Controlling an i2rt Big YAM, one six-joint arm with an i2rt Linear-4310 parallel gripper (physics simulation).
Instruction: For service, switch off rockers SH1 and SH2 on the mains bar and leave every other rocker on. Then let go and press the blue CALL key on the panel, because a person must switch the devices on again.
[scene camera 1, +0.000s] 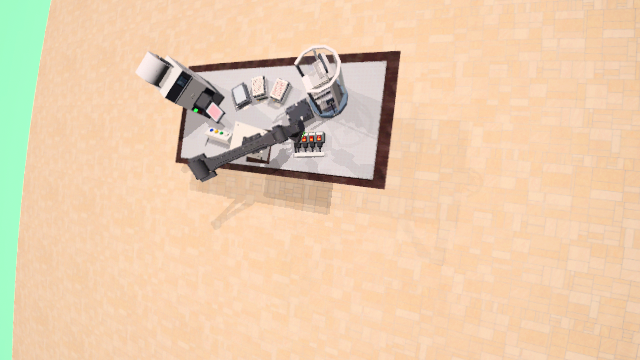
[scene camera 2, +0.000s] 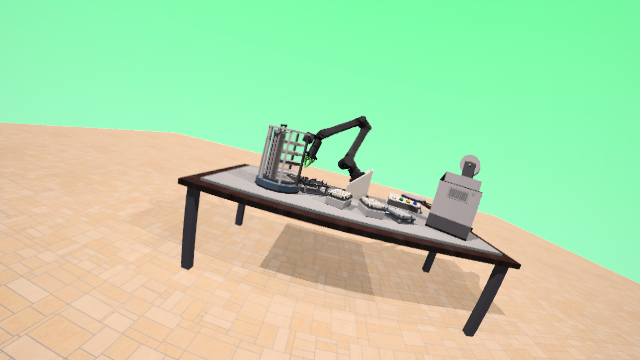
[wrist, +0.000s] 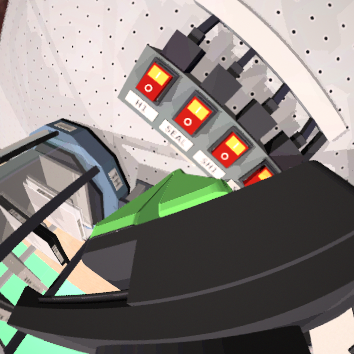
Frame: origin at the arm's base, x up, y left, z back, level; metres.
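Where they show: gripper, fingertip midpoint: (scene camera 1: 305, 132) (scene camera 2: 304, 167) (wrist: 179, 176); arm's base, link origin: (scene camera 2: 357, 177).
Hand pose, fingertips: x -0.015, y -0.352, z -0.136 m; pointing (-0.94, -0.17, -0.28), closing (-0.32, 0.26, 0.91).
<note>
Each offset is from my fingertips to the centre of the thing. "pt": to the spot under its first point. Level surfaces: height alone.
The grey mains bar @[dy -0.009, dx -0.082, dz +0.053 m] (wrist: 197, 140) (scene camera 1: 308, 142) (scene camera 2: 313, 184) lies on the table with a row of red rockers. Rockers H1 @[dy -0.076, dx -0.062, dz +0.006 m] (wrist: 154, 81), SEAL @[dy -0.027, dx -0.062, dz +0.016 m] (wrist: 194, 116) and SH1 @[dy +0.022, dx -0.062, dz +0.026 m] (wrist: 230, 149) all show lit red and yellow. The fourth rocker @[dy +0.071, dx -0.062, dz +0.036 m] (wrist: 258, 175) is also lit, and my gripper hides part of it and its label. My gripper (wrist: 179, 176) (scene camera 2: 308, 161) has green fingers. It is shut on nothing and hangs just above the bar, near the SH1 end. The white key panel @[dy +0.708, dx -0.067, dz +0.102 m] (scene camera 1: 218, 133) (scene camera 2: 405, 201) carries the blue CALL key @[pt dy +0.730, dx -0.043, dz +0.075 m] (scene camera 1: 216, 131) (scene camera 2: 414, 203), far from the gripper.
A round caged rack on a blue base (scene camera 1: 317, 46) (scene camera 2: 275, 184) (wrist: 102, 154) stands close beside the gripper. A slanted white stand (scene camera 1: 243, 131) (scene camera 2: 361, 183), three trays @[dy +0.449, dx -0.047, dz -0.294 m] (scene camera 1: 258, 87) and a label printer @[dy +0.950, dx +0.119, dz -0.186 m] (scene camera 1: 183, 85) (scene camera 2: 453, 206) stand along the table @[dx -0.121 m] (scene camera 1: 389, 111).
</note>
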